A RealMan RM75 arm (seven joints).
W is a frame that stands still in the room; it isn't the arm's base.
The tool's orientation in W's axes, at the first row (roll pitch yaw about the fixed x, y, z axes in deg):
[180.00, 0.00, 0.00]
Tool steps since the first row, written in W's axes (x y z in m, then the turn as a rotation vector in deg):
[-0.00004, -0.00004, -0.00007, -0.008, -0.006, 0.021]
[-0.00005, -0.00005, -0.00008, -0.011, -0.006, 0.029]
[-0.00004, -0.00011, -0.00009, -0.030, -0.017, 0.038]
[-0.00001, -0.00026, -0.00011, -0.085, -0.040, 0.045]
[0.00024, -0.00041, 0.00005, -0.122, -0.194, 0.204]
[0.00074, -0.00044, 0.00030, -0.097, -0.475, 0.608]
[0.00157, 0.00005, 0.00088, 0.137, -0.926, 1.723]
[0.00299, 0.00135, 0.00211, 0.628, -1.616, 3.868]
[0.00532, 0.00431, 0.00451, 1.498, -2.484, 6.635]
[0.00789, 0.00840, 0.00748, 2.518, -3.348, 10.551]
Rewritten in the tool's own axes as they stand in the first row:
[-0.00004, 0.00004, 0.00007, -0.008, 0.006, -0.021]
[-0.00005, 0.00005, 0.00008, -0.011, 0.006, -0.029]
[-0.00004, 0.00011, 0.00009, -0.030, 0.017, -0.038]
[-0.00001, 0.00026, 0.00011, -0.085, 0.040, -0.045]
[0.00024, 0.00041, -0.00005, -0.122, 0.194, -0.204]
[0.00074, 0.00044, -0.00030, -0.097, 0.475, -0.608]
[0.00157, -0.00005, -0.00088, 0.137, 0.926, -1.723]
[0.00299, -0.00135, -0.00211, 0.628, 1.616, -3.868]
[0.00532, -0.00431, -0.00451, 1.498, 2.484, -6.635]
[0.00789, -0.00840, -0.00748, 2.518, 3.348, -10.551]

